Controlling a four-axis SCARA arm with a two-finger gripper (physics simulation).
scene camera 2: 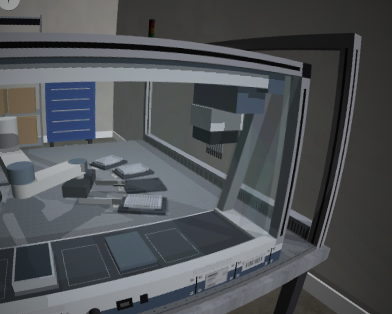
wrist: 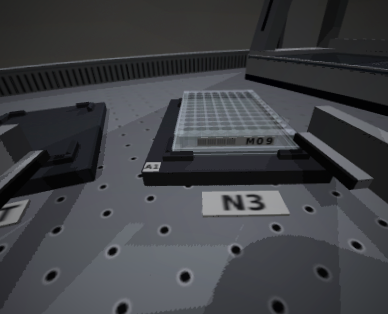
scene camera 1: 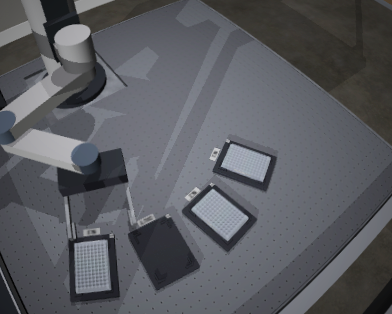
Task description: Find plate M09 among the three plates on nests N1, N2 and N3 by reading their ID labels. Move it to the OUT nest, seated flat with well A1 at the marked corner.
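Frame: origin at the arm's base, x right, y down, z ahead, level; centimetres.
Where they show: gripper, fingertip midpoint: (scene camera 2: 123, 191) (wrist: 174, 131) (scene camera 1: 103, 232).
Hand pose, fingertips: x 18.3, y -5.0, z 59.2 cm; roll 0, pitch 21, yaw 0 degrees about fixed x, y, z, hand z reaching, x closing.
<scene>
After its pixels a point has its place.
Plate M09 (scene camera 1: 93, 265) @(x 24.8, y -3.7, z 64.8 cm) (scene camera 2: 142, 201) (wrist: 225, 112) @(x 24.5, y -3.8, z 63.2 cm) is a clear well plate on nest N3 (wrist: 235, 176) @(x 21.3, y -2.1, z 57.3 cm); its label reads M09 in the wrist view. The nest's A1 tag (wrist: 152, 166) @(x 17.0, y -2.5, z 60.2 cm) is at its near left corner. The OUT nest (scene camera 1: 164, 252) @(x 8.5, y -2.4, z 71.7 cm) (scene camera 2: 145, 186) (wrist: 65, 127) @(x 11.3, y -2.5, z 70.8 cm) is dark and bare, beside N3. My gripper (scene camera 1: 103, 227) @(x 18.3, y -5.0, z 59.2 cm) (scene camera 2: 120, 193) @(x 18.3, y -5.0, z 59.2 cm) (wrist: 174, 131) @(x 18.3, y -5.0, z 59.2 cm) is open and empty, its fingers wide apart at the label side of N3, one reaching toward the OUT side. Two other plates sit on N2 (scene camera 1: 220, 212) @(x -9.3, y -3.8, z 72.0 cm) and N1 (scene camera 1: 246, 162) @(x -25.3, y -3.8, z 64.6 cm); their ID labels are not readable now.
The N3 sign (wrist: 245, 203) @(x 20.8, y -1.5, z 55.7 cm) lies in front of its nest. A deck with marked slots and a blue-grey block (scene camera 2: 131, 251) runs along the near side in scene view 2. A pipetting head (scene camera 2: 216, 120) hangs above the right side. A slotted rail (wrist: 125, 69) @(x 22.1, y -3.6, z 100.4 cm) borders the table.
</scene>
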